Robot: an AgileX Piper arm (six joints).
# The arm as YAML. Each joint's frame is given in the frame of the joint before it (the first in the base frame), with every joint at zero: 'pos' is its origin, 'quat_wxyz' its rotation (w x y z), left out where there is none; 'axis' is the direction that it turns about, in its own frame. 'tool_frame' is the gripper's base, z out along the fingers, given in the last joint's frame.
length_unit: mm
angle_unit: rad
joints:
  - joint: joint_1
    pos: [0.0, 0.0, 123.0]
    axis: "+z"
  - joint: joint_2
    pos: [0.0, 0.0, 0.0]
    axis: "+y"
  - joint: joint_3
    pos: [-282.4, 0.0, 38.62]
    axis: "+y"
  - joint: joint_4
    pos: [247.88, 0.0, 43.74]
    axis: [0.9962, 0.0, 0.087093]
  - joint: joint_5
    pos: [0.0, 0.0, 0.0]
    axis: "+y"
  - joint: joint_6
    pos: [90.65, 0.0, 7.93]
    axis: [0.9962, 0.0, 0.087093]
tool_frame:
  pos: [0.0, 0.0, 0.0]
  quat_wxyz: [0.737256, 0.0, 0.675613, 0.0]
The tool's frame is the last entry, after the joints.
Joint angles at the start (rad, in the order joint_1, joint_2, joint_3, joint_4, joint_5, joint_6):
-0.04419, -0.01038, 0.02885, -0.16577, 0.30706, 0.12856
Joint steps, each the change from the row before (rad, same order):
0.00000, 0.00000, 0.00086, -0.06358, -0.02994, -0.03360
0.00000, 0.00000, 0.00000, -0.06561, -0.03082, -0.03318
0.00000, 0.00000, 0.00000, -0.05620, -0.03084, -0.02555
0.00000, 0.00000, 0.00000, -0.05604, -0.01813, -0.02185
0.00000, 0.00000, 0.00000, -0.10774, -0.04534, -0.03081
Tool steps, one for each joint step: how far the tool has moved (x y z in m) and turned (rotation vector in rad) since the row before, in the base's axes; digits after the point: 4 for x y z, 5 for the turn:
0.0006, -0.0011, 0.0026, -0.09766, -0.02231, 0.00880
0.0005, -0.0008, 0.0031, -0.09966, -0.02317, 0.00962
0.0004, -0.0003, 0.0030, -0.08305, -0.02375, 0.00981
0.0002, -0.0004, 0.0019, -0.07858, -0.01173, 0.00560
0.0004, 0.0003, 0.0044, -0.14100, -0.03205, 0.01556

